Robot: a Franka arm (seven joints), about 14 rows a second.
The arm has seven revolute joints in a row. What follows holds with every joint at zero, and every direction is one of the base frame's. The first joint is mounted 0.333 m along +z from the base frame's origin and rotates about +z. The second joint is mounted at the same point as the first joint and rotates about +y. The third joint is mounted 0.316 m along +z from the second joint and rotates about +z. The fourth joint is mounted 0.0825 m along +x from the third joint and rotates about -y. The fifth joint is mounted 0.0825 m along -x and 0.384 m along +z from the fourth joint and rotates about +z. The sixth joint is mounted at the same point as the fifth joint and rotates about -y. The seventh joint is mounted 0.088 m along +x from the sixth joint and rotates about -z. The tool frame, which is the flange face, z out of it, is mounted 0.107 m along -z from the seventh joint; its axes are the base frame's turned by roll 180, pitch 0 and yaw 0 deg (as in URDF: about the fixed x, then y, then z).
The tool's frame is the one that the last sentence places.
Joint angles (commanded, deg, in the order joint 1, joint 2, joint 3, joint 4, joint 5, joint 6, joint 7), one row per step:
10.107, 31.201, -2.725, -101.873, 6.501, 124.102, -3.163
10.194, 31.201, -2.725, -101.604, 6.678, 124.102, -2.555
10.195, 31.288, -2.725, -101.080, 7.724, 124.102, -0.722
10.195, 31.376, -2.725, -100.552, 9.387, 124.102, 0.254
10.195, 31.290, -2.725, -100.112, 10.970, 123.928, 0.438
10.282, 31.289, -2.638, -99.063, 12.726, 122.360, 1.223
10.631, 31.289, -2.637, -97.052, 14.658, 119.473, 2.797
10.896, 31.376, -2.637, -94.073, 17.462, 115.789, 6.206
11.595, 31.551, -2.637, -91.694, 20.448, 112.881, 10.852
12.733, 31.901, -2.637, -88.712, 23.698, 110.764, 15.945
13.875, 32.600, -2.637, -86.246, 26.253, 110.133, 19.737
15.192, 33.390, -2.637, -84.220, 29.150, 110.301, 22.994
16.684, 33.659, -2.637, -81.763, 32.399, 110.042, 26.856
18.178, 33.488, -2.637, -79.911, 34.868, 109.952, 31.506
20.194, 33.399, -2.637, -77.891, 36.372, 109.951, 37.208
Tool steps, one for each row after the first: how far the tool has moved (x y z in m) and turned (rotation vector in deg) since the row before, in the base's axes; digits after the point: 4 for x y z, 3 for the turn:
0.0013, 0.0013, 0.0019, 0.070, -0.221, -0.626
0.0027, 0.0012, 0.0028, 0.543, -0.237, -2.502
0.0027, 0.0016, 0.0029, 1.140, -0.217, -2.064
0.0021, 0.0015, 0.0041, 1.222, -0.192, -1.203
0.0020, 0.0043, 0.0059, 1.393, 0.781, -1.526
0.0036, 0.0080, 0.0116, 1.553, 1.295, -1.899
0.0062, 0.0093, 0.0175, 2.141, 1.722, -3.904
0.0032, 0.0143, 0.0135, 2.004, 2.135, -4.631
0.0054, 0.0204, 0.0176, 2.250, 1.377, -4.641
0.0052, 0.0189, 0.0113, 1.805, 0.553, -3.336
0.0038, 0.0207, 0.0080, 2.163, 0.398, -3.017
0.0027, 0.0239, 0.0179, 2.733, 0.433, -3.209
-0.0005, 0.0223, 0.0186, 2.051, 0.919, -3.465
-0.0034, 0.0274, 0.0188, 1.215, 1.291, -3.350

